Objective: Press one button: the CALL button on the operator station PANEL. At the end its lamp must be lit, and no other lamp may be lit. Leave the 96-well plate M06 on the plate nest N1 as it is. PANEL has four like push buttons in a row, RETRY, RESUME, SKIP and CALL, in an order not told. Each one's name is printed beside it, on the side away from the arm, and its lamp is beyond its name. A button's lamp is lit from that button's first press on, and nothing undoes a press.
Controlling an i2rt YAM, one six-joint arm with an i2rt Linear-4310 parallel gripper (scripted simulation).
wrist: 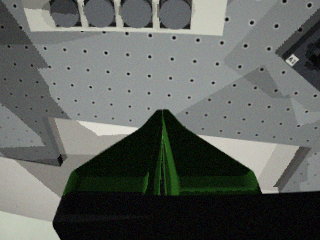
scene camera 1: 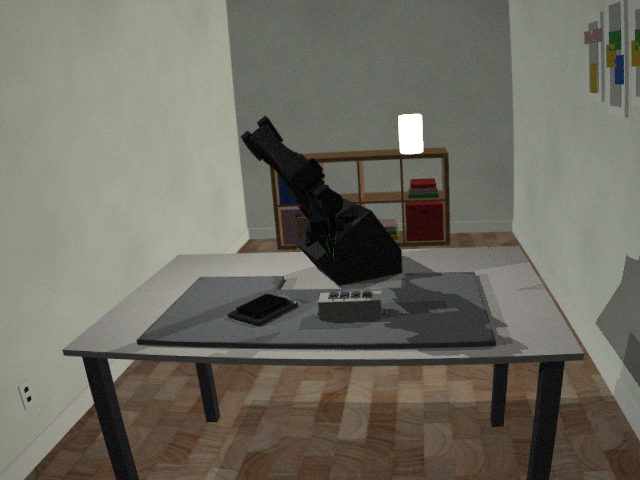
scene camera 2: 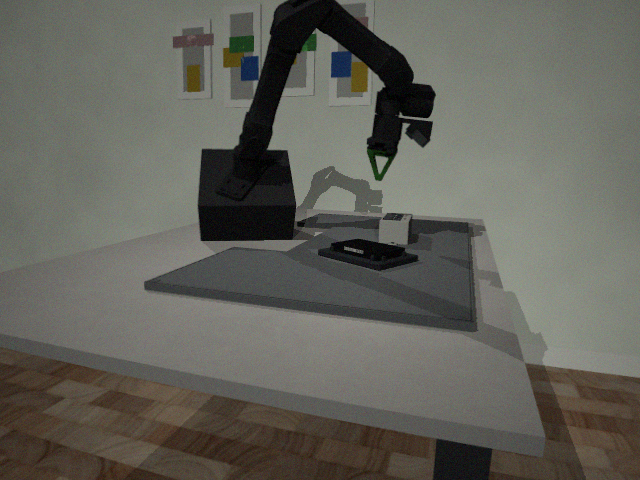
Labels:
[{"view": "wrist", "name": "my gripper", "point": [162, 119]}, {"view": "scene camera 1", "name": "black plate M06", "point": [272, 302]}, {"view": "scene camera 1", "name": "panel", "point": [361, 306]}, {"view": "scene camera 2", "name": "my gripper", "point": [378, 180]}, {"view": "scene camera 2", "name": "black plate M06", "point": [362, 248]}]

